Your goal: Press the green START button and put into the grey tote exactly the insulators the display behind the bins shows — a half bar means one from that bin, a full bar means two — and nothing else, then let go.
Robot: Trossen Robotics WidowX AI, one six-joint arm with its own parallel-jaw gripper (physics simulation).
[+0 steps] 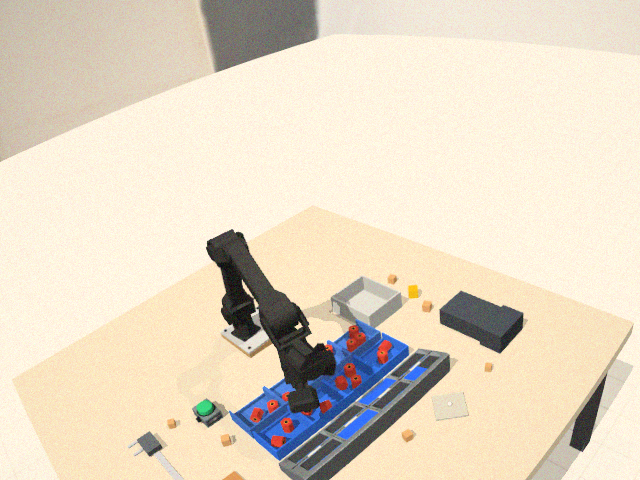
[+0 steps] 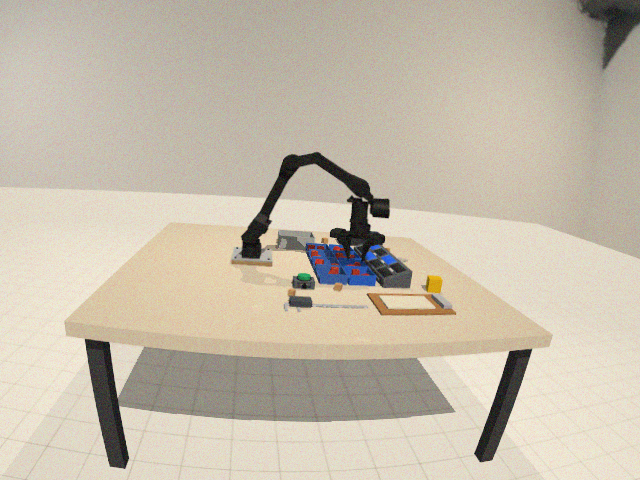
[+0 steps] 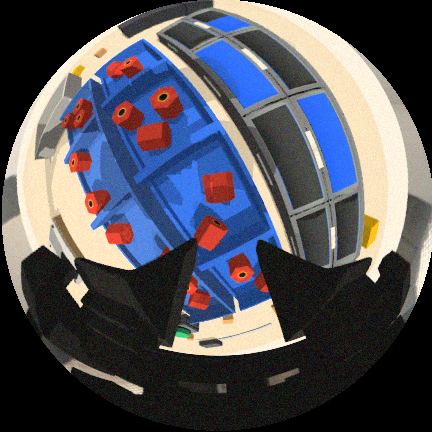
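Where they show: gripper, fingertip midpoint: (image 2: 355, 260) (image 3: 226, 244); arm's base, link origin: (image 1: 245, 331) (image 2: 250, 255) (image 3: 68, 266).
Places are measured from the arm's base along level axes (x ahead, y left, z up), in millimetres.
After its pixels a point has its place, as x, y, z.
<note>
My gripper (image 2: 355, 258) @[357, -116, 28] (image 3: 226, 244) @[357, -116, 28] is open and empty, pointing down low over the display-side row of blue bins (image 2: 333, 276) @[249, -238, 5]. One red insulator (image 3: 210, 233) @[346, -108, 8] shows just beyond and between the fingertips; another red insulator (image 3: 218, 187) @[377, -77, 8] lies in the same bin. Several more lie in the other bins. The grey tote (image 1: 385, 310) @[288, 267, 10] (image 2: 295, 238) @[199, 211, 24] (image 3: 52, 135) stands past the bins' far end; no insulator shows inside it. The display shows two full blue bars (image 3: 235, 72) @[447, 0, 21] (image 3: 330, 142) @[481, -92, 34] and a half bar (image 3: 230, 22); its other cells are dark. The green START button (image 1: 205, 407) @[156, -265, 17] (image 2: 303, 277) @[143, -282, 13] stands by the bins' near end.
A dark block (image 1: 480, 320) @[547, 335, 30] stands beyond the display. A yellow cube (image 1: 413, 291) @[300, 383, 2] is near the tote, and another yellow cube (image 2: 433, 283) @[572, -319, 9] is near the clipboard (image 2: 374, 304) @[326, -423, -20]. A caliper (image 1: 149, 443) @[118, -424, -3] (image 2: 300, 301) @[106, -442, -4] lies near the button. Small orange cubes are scattered around.
</note>
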